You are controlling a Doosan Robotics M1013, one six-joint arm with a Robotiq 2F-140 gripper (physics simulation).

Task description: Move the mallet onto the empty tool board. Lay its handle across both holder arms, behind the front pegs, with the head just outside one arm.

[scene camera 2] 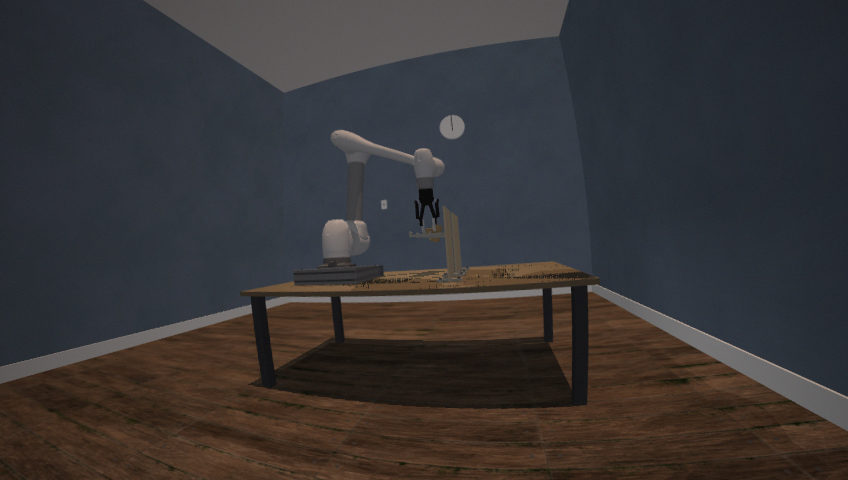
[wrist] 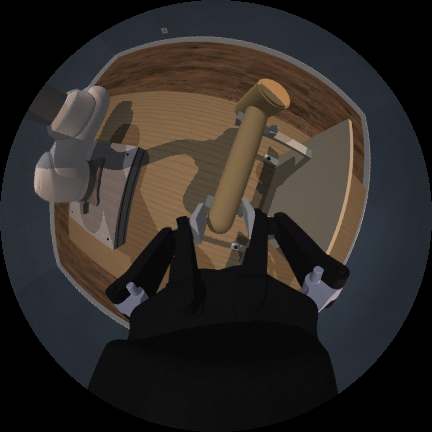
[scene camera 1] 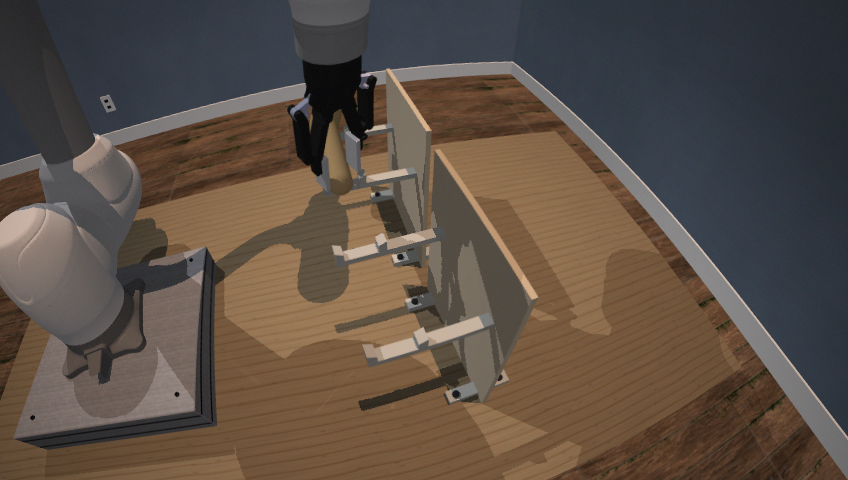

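Observation:
A wooden mallet (scene camera 1: 338, 151) (wrist: 240, 165) is at the far tool board (scene camera 1: 410, 139) (wrist: 320, 185). My gripper (scene camera 1: 339, 168) (scene camera 2: 428, 227) (wrist: 223, 209) is shut on its handle near the free end, with a finger pad on each side. The handle runs over the far board's nearer arm (scene camera 1: 392, 176). The head shows in the wrist view beyond the other arm (wrist: 291, 142). Whether the handle touches the arms is hard to tell. The empty tool board (scene camera 1: 476, 255) stands nearer scene camera 1. Its two holder arms (scene camera 1: 410, 239) (scene camera 1: 446, 334) each have a middle peg and an upturned front end.
Both boards stand upright on small feet on the wooden table (scene camera 1: 595, 178) (scene camera 2: 505, 289), a narrow gap between them. The robot's base plate (scene camera 1: 184, 368) (wrist: 111, 215) is on the other side of the arms. The near board's arms stick out towards the base.

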